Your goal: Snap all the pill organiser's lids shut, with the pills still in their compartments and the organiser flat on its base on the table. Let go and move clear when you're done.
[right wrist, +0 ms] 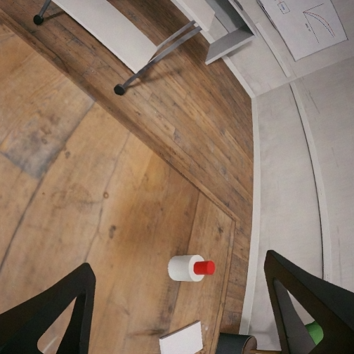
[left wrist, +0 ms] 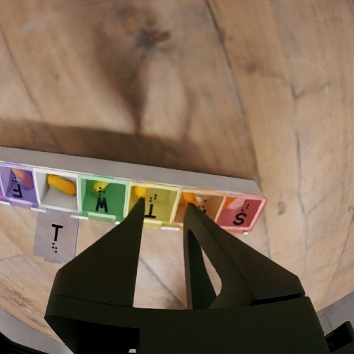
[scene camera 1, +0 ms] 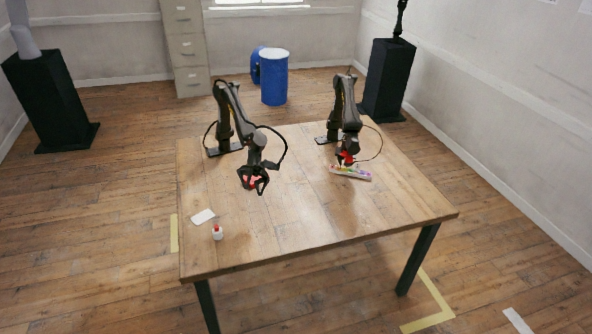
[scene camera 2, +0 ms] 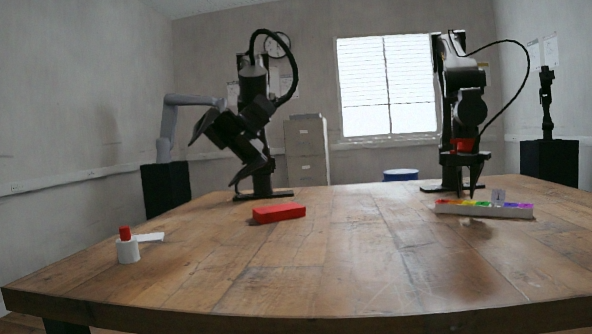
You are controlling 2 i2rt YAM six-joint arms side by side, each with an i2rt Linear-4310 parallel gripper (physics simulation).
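Places are measured from the left arm's base along level axes (x right, y ahead, z up), in metres.
Pixels of known places: left gripper, fingertip midpoint: (scene camera 1: 343,168) (scene camera 2: 465,198); right gripper, fingertip midpoint: (scene camera 1: 253,192) (scene camera 2: 210,165); left arm's base at its link origin: (scene camera 1: 331,138) (scene camera 2: 452,188); right arm's base at its link origin: (scene camera 1: 225,149) (scene camera 2: 263,197).
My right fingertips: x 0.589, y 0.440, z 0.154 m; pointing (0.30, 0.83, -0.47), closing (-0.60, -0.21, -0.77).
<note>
For each thing: its top centre in the pictures, then the offset to it from my right fingertips.
- pill organiser at its top centre: (scene camera 2: 483,190) (scene camera 1: 351,165) dz -0.104, dx -0.534, dy -0.135 m
- red block at its top centre: (scene camera 2: 278,207) (scene camera 1: 255,175) dz -0.131, dx -0.076, dy -0.244 m
- white bottle with a red cap, top centre: (scene camera 2: 123,227) (scene camera 1: 216,226) dz -0.093, dx +0.161, dy +0.037 m
- white card at its top centre: (scene camera 2: 143,237) (scene camera 1: 202,216) dz -0.149, dx +0.200, dy -0.083 m
The pill organiser (scene camera 1: 350,176) (scene camera 2: 485,211) (left wrist: 125,168) lies flat on its base. Its clear T lid (scene camera 2: 498,196) (left wrist: 56,237) stands open, and an orange-yellow pill (left wrist: 61,184) lies in that compartment. The red, orange, yellow, green and purple lids lie down over their compartments, with pills showing through; whether each is fully snapped I cannot tell. The far end is cut off in the left wrist view. My left gripper (scene camera 2: 465,194) (left wrist: 164,208) is shut and empty, a small gap between its tips, just above the yellow and orange lids. My right gripper (scene camera 2: 210,165) (right wrist: 176,268) is wide open, empty and away from the organiser.
A red block (scene camera 2: 279,213) lies on the table near the right gripper. A white bottle with a red cap (scene camera 1: 217,233) (scene camera 2: 128,250) (right wrist: 185,268) and a white card (scene camera 1: 202,217) (scene camera 2: 150,237) (right wrist: 182,340) are at the picture's left side of the table.
</note>
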